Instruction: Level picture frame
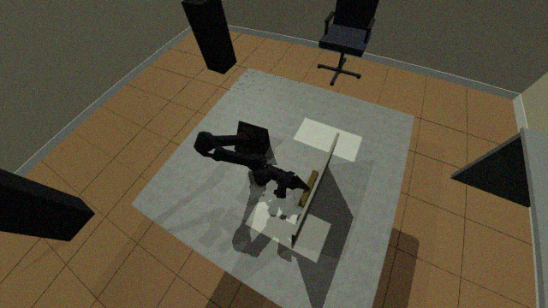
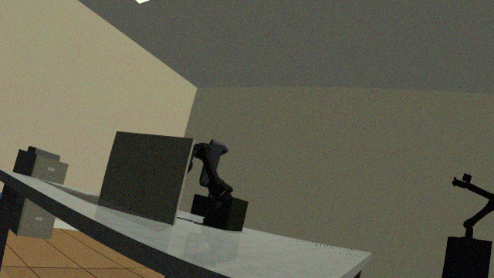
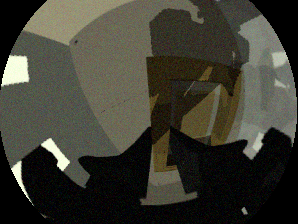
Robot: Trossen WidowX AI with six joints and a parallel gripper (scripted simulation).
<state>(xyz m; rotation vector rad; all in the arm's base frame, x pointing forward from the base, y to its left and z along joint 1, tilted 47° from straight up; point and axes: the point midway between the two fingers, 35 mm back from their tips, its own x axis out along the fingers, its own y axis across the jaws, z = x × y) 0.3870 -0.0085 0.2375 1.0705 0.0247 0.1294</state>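
Now: gripper tip 2 cm to the right of the picture frame and 5 cm above it. The rest, counted from my gripper tip: thin upright wall panel: 1 cm ahead, 3 cm to the left, 6 cm below.
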